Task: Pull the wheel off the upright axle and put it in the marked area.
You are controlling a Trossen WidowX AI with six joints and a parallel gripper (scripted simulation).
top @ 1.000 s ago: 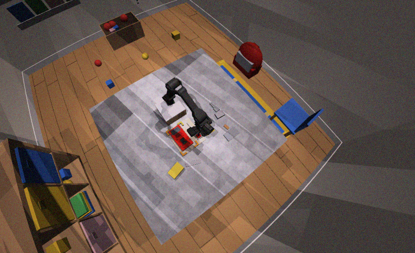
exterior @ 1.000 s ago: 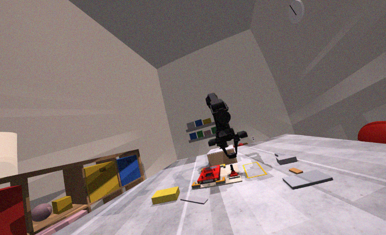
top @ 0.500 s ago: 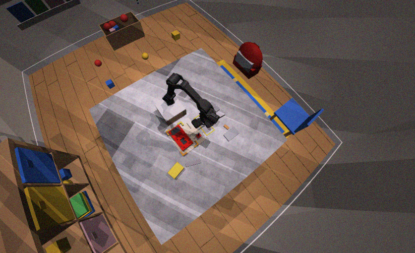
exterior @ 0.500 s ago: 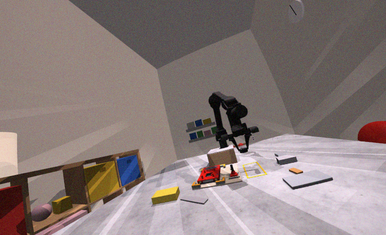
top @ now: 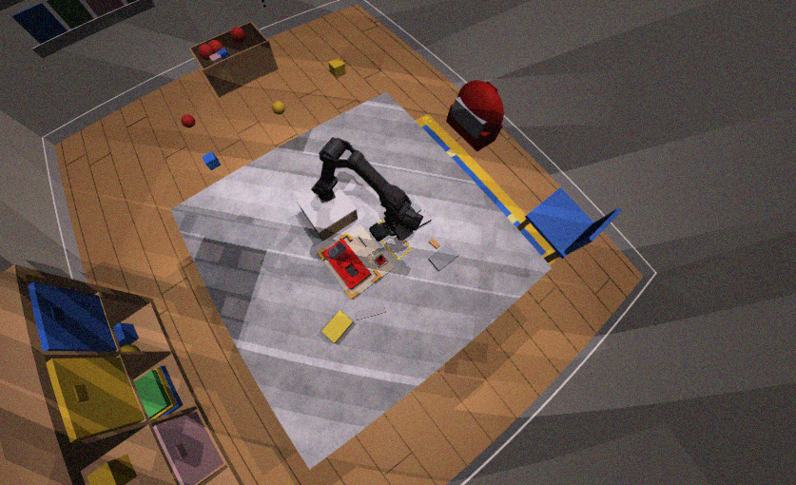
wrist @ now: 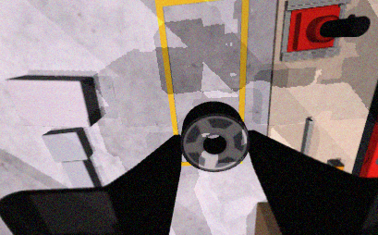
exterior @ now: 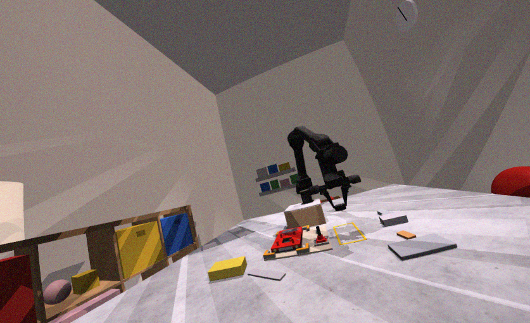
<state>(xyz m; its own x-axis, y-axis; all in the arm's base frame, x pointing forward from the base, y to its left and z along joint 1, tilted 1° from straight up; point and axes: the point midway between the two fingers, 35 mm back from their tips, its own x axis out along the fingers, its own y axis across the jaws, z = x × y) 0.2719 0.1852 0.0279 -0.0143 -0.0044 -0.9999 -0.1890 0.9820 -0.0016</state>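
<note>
My gripper tip is now 8 cm short of the upright axle, 8 cm to the left of it and 6 cm above it. The rest, counted from my gripper tip: wheel (right at my gripper tip); then yellow block (25 cm ahead, 36 cm to the right, 8 cm below); then orange block (10 cm ahead, 16 cm to the left, 9 cm below).
</note>
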